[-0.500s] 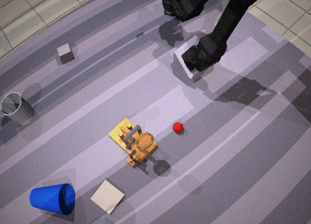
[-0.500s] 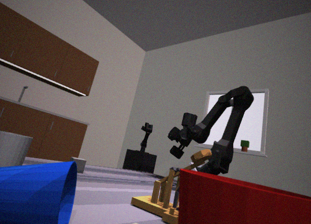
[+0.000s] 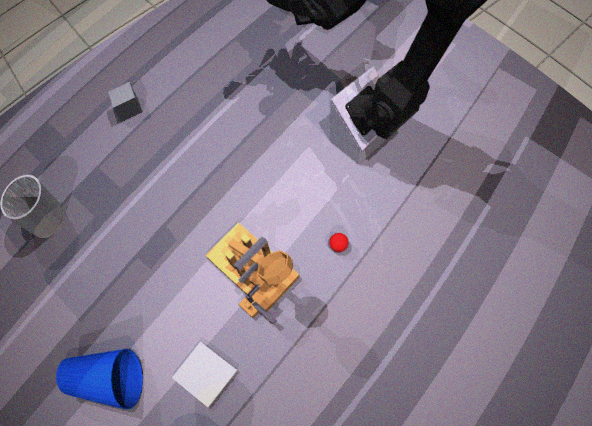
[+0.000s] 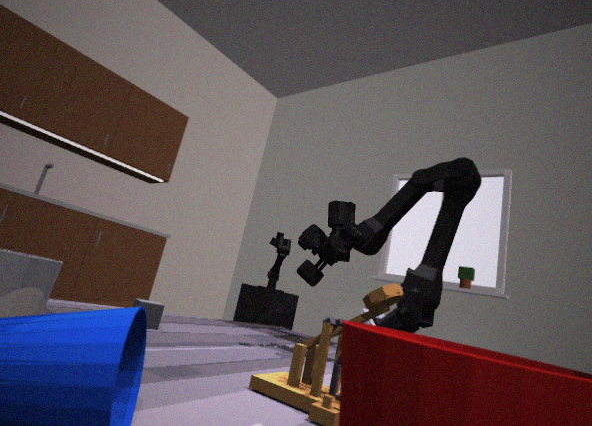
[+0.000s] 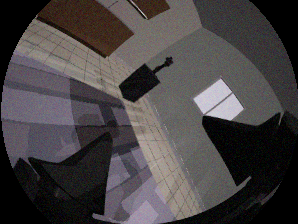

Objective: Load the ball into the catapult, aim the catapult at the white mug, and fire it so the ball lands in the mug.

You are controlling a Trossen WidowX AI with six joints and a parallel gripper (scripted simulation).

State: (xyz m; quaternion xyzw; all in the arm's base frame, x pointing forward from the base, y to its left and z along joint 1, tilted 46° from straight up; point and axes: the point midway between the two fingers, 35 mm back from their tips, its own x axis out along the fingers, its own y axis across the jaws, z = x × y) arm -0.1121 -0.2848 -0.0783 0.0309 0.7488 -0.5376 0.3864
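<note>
Now: gripper tip 47 cm short of the wooden catapult, 35 cm to the right of it and 17 cm above it. Round my gripper tip: white mug 68 cm ahead, 21 cm below, 5 cm to the right; then red ball 39 cm to the left, 32 cm ahead, 22 cm below; then grey block 41 cm ahead, 22 cm below, 14 cm to the right.
</note>
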